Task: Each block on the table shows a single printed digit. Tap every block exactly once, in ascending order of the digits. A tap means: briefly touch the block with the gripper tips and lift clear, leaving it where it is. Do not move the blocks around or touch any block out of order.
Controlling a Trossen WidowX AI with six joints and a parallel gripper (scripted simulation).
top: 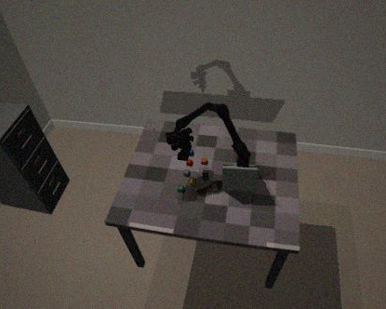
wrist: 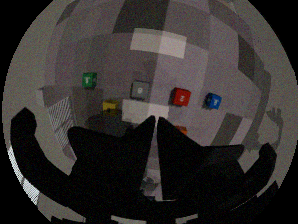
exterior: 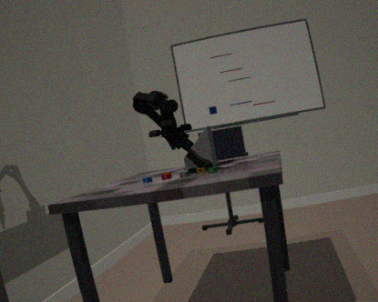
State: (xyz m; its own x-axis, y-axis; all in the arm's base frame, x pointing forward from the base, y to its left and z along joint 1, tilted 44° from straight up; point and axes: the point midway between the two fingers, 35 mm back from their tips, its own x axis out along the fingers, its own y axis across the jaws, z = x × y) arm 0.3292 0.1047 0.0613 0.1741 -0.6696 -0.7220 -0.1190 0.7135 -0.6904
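The red block lies 110 mm below my gripper tip, 60 mm to the right of it and 10 mm ahead of it. Round my gripper tip: yellow block (110 mm below, 90 mm to the left, 60 mm behind); then grey block (110 mm below, 30 mm to the left); then orange block (110 mm below, 90 mm to the right, 80 mm behind).
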